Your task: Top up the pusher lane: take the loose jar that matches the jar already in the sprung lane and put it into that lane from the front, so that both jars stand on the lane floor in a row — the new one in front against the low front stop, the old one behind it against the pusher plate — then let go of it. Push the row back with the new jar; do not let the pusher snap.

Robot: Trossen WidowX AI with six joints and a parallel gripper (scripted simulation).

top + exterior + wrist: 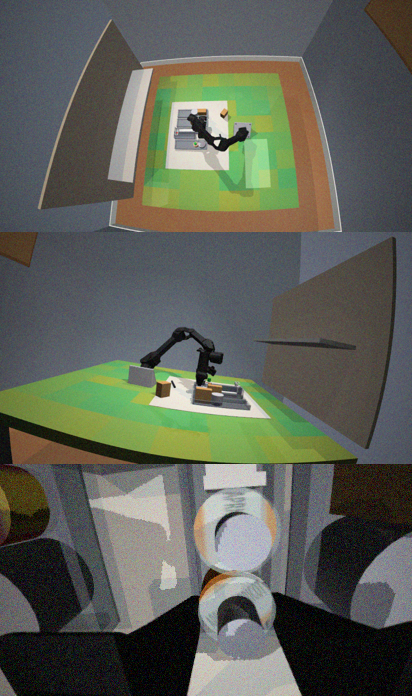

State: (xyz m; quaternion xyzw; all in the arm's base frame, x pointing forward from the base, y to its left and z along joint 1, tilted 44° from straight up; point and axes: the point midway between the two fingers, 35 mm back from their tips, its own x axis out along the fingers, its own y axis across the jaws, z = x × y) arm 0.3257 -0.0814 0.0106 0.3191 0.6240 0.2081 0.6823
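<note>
The white mat lies 60 mm ahead of my gripper tip, 10 mm to the left of it and 30 mm below it. From my gripper tip the other things lie so: black rod (150 mm behind, 110 mm to the left, 30 mm below); shelf (500 mm ahead, 30 mm to the right, 340 mm above); brown box (190 mm behind, 130 mm to the right).
</note>
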